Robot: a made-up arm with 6 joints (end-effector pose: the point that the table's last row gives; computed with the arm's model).
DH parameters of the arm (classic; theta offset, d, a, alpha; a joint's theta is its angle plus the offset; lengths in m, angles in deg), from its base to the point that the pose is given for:
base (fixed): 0 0.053 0 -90
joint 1: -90 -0.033 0.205 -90
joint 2: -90 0.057 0.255 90
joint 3: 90 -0.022 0.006 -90
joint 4: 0 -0.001 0.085 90
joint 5: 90 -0.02 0.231 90
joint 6: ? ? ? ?
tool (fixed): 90 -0.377 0 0
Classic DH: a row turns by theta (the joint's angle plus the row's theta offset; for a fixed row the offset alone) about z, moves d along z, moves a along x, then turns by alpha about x.
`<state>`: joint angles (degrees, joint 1 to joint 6).
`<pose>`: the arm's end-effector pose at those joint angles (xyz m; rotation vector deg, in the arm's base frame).
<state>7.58 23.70 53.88 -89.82 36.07 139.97</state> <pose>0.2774 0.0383 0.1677 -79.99 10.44 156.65</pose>
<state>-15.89 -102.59 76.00 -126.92 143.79 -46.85</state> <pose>0.5217 0.2003 -0.0530 -16.18 -74.66 100.40</pose>
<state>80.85 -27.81 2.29 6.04 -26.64 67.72</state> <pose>-0.0525 0.2081 -0.0705 47.43 90.86 -9.41</pose>
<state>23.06 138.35 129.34 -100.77 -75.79 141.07</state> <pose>0.0023 -0.0076 0.3661 30.93 42.56 28.36</pose>
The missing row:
joint 6: 0 -0.009 0.038 90
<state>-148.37 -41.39 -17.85 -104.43 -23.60 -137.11</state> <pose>-0.3740 -0.2918 0.2614 -126.43 8.12 -51.75</pose>
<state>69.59 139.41 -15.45 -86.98 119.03 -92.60</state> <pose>0.2147 -0.7631 0.0988 -7.94 106.00 95.26</pose>
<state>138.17 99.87 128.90 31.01 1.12 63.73</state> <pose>0.1745 0.0469 -0.1779 118.82 -58.34 114.57</pose>
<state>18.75 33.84 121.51 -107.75 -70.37 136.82</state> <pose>-0.0142 0.0446 0.2161 -72.87 47.26 24.03</pose>
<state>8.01 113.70 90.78 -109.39 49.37 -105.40</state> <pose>-0.3072 -0.3143 0.1623 59.72 43.97 143.93</pose>
